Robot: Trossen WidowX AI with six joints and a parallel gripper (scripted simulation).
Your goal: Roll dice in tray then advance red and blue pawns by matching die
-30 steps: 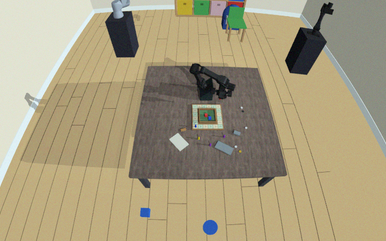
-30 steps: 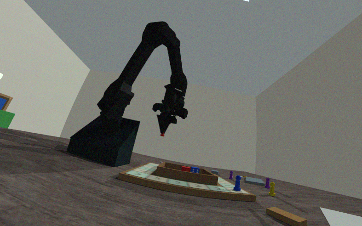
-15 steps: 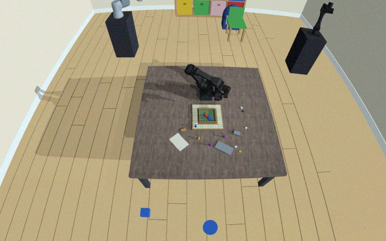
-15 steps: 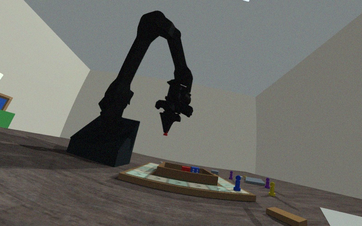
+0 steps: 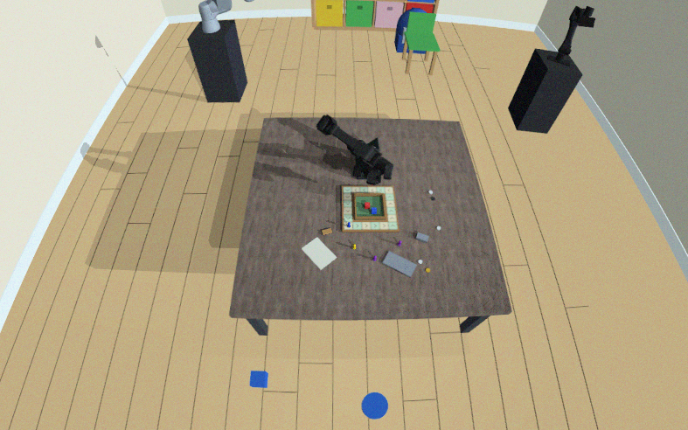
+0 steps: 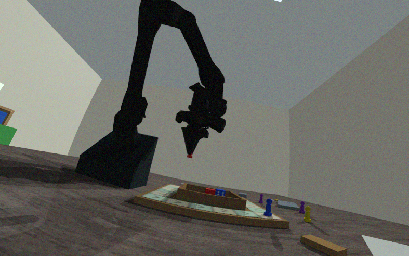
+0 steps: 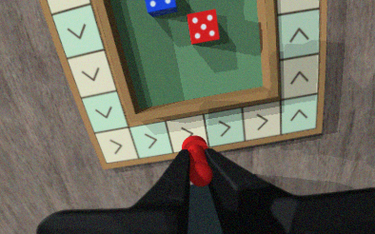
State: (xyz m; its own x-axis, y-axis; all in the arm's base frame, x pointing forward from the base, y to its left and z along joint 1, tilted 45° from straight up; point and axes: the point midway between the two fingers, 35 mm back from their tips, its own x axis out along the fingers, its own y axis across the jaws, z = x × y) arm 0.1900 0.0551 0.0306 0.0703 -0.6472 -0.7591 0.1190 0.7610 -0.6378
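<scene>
The blue pawn is 200 mm ahead of my gripper tip, 110 mm to the right of it and 90 mm below it. From my gripper tip the other things lie so: yellow pawn: 310 mm ahead, 110 mm below, 80 mm to the right; then red pawn: 10 mm above; then wooden block: 230 mm ahead, 220 mm to the right, 120 mm below.
</scene>
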